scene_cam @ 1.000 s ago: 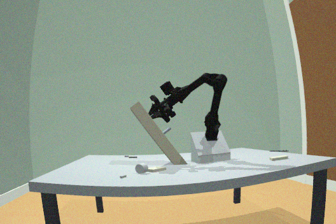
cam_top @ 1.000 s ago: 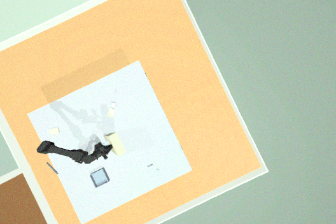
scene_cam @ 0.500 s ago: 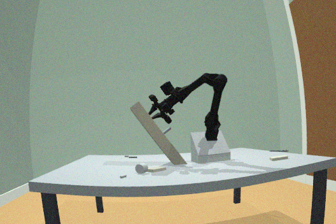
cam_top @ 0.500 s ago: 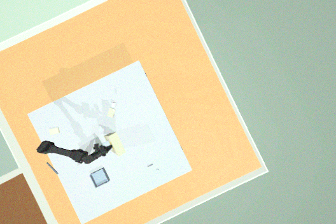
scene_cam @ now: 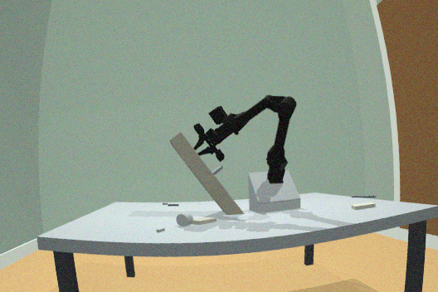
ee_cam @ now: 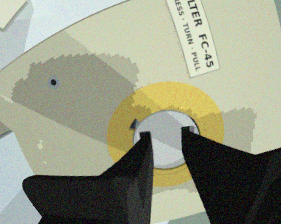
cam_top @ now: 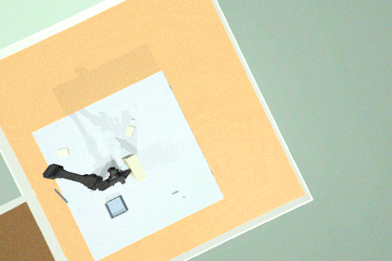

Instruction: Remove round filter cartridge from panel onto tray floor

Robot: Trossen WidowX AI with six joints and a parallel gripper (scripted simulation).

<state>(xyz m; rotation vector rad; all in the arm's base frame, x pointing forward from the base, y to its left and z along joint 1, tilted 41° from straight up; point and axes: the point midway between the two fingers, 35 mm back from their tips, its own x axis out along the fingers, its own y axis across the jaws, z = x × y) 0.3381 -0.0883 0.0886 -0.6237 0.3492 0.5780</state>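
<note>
The round white filter cartridge lies 1 cm ahead of my gripper tip and 1 cm below it. Also, from my gripper tip: grey square tray 42 cm behind, 28 cm to the right, 26 cm below; then beige service panel 4 cm behind, 8 cm below.
</note>
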